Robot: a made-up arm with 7 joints.
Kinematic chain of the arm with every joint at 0, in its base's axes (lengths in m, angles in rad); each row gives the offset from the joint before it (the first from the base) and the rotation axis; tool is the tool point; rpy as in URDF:
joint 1: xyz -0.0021 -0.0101 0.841 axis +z
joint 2: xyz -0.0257 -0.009 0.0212 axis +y
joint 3: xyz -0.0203 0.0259 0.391 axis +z
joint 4: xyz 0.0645 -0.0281 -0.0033 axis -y
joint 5: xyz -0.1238 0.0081 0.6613 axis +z
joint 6: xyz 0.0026 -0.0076 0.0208 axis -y
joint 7: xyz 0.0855 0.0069 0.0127 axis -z
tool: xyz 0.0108 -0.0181 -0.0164 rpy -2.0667 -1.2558 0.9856
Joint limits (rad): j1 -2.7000..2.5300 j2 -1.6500..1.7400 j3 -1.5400..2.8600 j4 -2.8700..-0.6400 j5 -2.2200..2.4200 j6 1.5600..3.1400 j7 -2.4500..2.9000
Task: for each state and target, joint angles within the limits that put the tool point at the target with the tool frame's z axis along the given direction. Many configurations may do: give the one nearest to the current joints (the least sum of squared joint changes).
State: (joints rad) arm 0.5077 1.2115 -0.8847 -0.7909 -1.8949 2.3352 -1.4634
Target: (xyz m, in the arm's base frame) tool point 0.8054 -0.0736 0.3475 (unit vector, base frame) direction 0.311 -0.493 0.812
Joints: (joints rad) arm 0.3305 1.3723 -0.5566 -1.3453 -1.7434 2.7005 -1.2696
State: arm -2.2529 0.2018 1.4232 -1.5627 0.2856 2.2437 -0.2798
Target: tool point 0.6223 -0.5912 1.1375 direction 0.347 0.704 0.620
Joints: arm -2.2263 0.3551 1.6285 -1.8971 0.6687 2.3103 0.0959
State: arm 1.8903 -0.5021 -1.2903 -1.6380 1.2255 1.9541 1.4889
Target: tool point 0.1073 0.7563 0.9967 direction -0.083 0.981 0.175
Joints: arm 2.2949 0.1371 -0.8095 -1.9661 1.2117 1.8734 1.3834
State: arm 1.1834 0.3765 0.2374 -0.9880 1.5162 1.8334 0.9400
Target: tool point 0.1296 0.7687 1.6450 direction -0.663 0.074 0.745
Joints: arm 1.3601 0.3713 0.1001 -0.7333 0.8832 1.6359 0.8316
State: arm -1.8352 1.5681 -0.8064 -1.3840 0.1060 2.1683 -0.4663
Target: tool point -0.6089 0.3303 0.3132 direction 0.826 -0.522 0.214
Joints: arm -2.3901 1.7400 -0.8788 -1.8579 0.0657 2.0433 -0.6009
